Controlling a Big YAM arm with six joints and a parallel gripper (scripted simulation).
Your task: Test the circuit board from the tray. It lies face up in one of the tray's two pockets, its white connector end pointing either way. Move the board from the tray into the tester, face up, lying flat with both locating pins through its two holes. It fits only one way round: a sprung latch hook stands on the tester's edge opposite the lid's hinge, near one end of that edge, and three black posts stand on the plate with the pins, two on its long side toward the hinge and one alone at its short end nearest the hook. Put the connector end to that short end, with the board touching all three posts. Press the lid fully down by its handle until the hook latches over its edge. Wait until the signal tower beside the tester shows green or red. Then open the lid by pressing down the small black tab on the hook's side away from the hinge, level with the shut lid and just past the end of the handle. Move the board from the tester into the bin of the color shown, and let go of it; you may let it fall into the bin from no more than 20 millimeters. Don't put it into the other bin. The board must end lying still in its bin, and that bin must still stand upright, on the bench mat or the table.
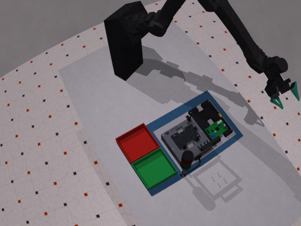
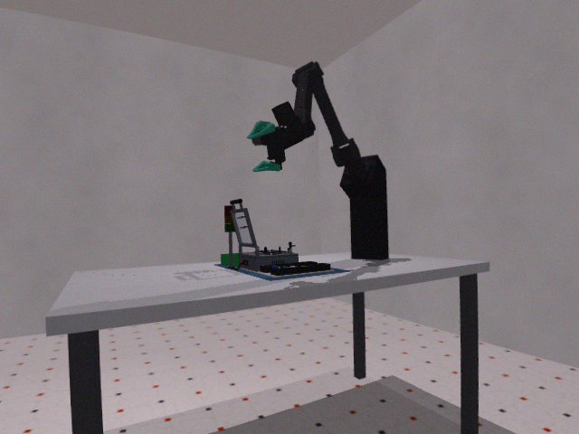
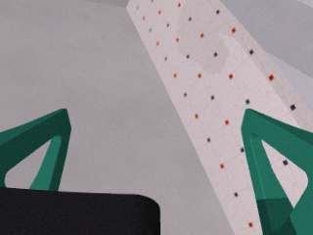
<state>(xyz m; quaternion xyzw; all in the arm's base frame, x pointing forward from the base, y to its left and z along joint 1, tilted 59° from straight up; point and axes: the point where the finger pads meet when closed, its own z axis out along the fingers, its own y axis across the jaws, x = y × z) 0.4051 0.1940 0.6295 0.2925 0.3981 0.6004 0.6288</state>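
My hand is 35 cm above the green circuit board, 23 cm to the left of it and 17 cm past it. Round my hand: latch hook: 36 cm to the right, 28 cm below, 25 cm behind; tester lid: 39 cm to the right, 19 cm below, 6 cm behind; tester plate: 40 cm to the right, 30 cm below, 17 cm behind.
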